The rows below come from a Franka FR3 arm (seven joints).
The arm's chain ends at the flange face. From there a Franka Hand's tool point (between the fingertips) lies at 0.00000 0.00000 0.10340 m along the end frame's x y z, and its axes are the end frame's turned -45 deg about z.
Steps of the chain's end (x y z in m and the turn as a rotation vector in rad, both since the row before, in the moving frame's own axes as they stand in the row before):
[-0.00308 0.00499 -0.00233 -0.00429 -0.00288 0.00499]
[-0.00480 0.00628 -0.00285 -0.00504 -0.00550 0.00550]
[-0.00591 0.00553 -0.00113 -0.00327 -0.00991 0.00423]
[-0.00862 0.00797 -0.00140 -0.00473 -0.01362 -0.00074]
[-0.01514 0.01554 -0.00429 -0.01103 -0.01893 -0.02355]
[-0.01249 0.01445 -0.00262 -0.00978 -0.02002 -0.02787]
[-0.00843 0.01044 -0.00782 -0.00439 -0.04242 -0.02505]
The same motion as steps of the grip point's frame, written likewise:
[-0.00623 0.00145 -0.00233 -0.00100 -0.00507 0.00499]
[-0.00861 0.00101 -0.00285 0.00033 -0.00745 0.00550]
[-0.00905 -0.00076 -0.00114 0.00470 -0.00932 0.00423]
[-0.01307 -0.00111 -0.00141 0.00629 -0.01298 -0.00074]
[-0.02389 -0.00027 -0.00431 0.00559 -0.02118 -0.02355]
[-0.02124 0.00067 -0.00265 0.00724 -0.02107 -0.02787]
[-0.01680 -0.00132 -0.00791 0.02689 -0.03310 -0.02505]

